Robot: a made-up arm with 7 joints. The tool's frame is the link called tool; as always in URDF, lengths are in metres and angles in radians. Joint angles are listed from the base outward. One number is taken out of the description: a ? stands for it. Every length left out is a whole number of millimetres.
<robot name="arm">
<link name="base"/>
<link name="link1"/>
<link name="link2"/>
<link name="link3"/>
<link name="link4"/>
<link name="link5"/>
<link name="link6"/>
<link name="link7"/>
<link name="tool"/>
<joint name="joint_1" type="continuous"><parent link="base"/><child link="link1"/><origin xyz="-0.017 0.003 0.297" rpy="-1.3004 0.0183 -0.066"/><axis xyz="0 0 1"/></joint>
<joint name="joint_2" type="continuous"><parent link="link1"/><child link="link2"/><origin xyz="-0.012 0.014 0" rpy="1.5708 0 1.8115"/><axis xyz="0 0 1"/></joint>
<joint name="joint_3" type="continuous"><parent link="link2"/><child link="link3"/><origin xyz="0.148 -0.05 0" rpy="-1.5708 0 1.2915"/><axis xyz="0 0 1"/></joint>
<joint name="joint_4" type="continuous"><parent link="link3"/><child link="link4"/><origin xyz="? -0.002 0" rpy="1.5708 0 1.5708"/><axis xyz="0 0 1"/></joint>
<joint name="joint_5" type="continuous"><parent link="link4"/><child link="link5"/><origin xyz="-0.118 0.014 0" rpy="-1.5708 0 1.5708"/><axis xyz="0 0 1"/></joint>
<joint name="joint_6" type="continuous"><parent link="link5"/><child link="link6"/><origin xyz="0.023 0.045 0" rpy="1.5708 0 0"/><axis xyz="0 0 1"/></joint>
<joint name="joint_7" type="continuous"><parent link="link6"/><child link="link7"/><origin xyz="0.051 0.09 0" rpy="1.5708 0 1.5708"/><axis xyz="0 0 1"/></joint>
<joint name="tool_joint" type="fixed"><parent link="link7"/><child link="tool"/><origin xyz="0.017 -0.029 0" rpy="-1.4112 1.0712 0.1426"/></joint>
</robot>
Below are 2 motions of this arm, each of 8 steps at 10 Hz.
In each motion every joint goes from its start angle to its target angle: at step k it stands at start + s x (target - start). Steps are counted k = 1, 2, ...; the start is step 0. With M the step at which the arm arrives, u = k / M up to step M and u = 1 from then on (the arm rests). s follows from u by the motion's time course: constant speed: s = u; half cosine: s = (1 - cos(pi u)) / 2; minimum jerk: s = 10 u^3 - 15 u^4 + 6 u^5.
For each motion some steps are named. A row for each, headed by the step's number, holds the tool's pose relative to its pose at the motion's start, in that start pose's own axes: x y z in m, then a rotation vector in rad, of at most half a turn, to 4 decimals.
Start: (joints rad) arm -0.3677 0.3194 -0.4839 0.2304 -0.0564 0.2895 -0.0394
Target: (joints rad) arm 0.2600 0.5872 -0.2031 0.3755 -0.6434 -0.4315 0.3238
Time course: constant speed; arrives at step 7
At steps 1, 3, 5, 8:
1: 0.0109 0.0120 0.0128 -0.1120 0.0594 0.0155
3: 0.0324 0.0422 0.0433 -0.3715 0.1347 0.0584
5: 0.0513 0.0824 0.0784 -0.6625 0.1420 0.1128
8: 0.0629 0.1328 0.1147 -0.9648 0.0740 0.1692

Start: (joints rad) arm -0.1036 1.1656 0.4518 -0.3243 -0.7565 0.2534 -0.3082
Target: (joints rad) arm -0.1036 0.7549 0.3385 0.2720 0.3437 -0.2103 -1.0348
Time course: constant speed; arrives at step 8
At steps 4, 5, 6, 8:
4: 0.0867 0.0330 0.0021 0.2635 -0.1163 0.2448
5: 0.1090 0.0461 -0.0045 0.3658 -0.1052 0.3320
6: 0.1303 0.0612 -0.0142 0.4809 -0.0747 0.4235
8: 0.1672 0.0963 -0.0421 0.7463 0.0455 0.6061

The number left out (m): 0.028
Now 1 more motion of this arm.
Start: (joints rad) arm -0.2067 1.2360 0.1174 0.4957 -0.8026 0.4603 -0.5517
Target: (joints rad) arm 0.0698 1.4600 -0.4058 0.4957 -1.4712 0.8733 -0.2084
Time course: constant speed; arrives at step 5
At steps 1, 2, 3, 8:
1: 0.0267 0.0009 -0.0030 -0.0428 0.0747 0.1641
2: 0.0549 0.0066 -0.0061 -0.0931 0.1417 0.3412
3: 0.0833 0.0176 -0.0090 -0.1501 0.2007 0.5288
8: 0.1357 0.0554 -0.0149 -0.2808 0.2969 0.9262

